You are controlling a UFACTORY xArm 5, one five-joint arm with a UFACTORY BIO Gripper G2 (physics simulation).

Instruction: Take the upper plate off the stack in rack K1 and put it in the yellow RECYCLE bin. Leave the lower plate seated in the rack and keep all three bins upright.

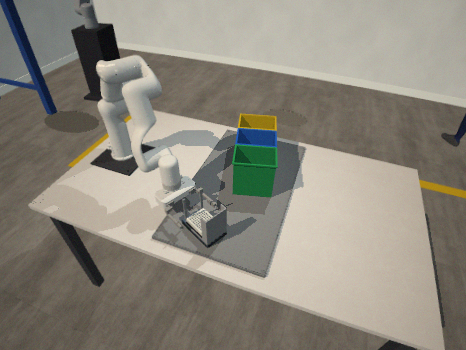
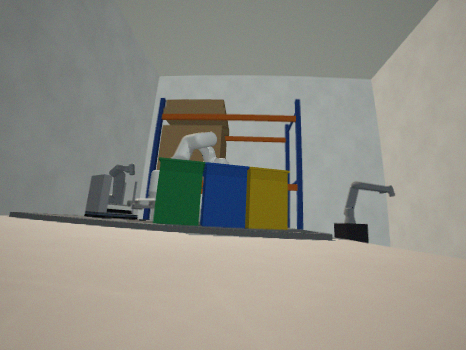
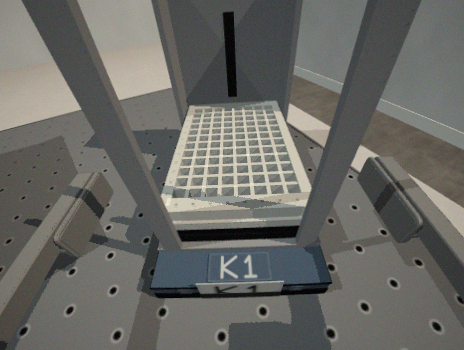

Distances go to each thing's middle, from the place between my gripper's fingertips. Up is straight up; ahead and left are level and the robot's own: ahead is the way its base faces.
My gripper is now 30 mm short of the white gridded plate (image 3: 235, 166), 20 mm to the left of it and 10 mm above it. The rest, counted from my hand: blue bin (image 2: 224, 187): 390 mm to the left, 150 mm ahead, 40 mm above; then yellow bin (image 2: 267, 189): 520 mm to the left, 130 mm ahead, 40 mm above; then green bin (image 2: 178, 196): 260 mm to the left, 160 mm ahead, 40 mm above.
